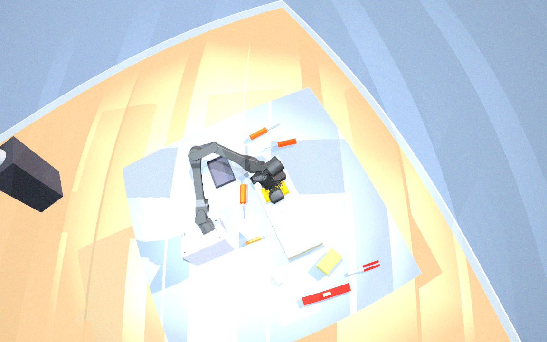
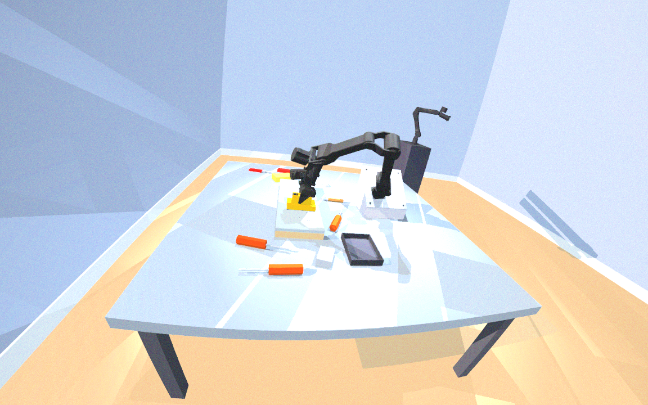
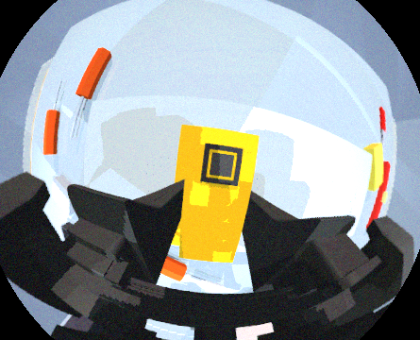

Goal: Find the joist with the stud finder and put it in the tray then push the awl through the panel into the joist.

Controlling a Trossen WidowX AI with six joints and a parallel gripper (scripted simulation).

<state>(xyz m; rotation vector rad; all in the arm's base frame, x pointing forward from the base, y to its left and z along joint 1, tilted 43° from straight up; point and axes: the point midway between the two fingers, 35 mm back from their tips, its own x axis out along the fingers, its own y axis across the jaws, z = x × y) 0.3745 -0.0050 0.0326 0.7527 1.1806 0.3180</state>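
The dark tray is 18 cm behind my gripper tip, 28 cm to the left of it and 5 cm below it. Also, from my gripper tip: awl: 19 cm behind, 15 cm to the right, 6 cm below; then stud finder: 2 cm above; then square light: 2 cm ahead, 3 cm above.
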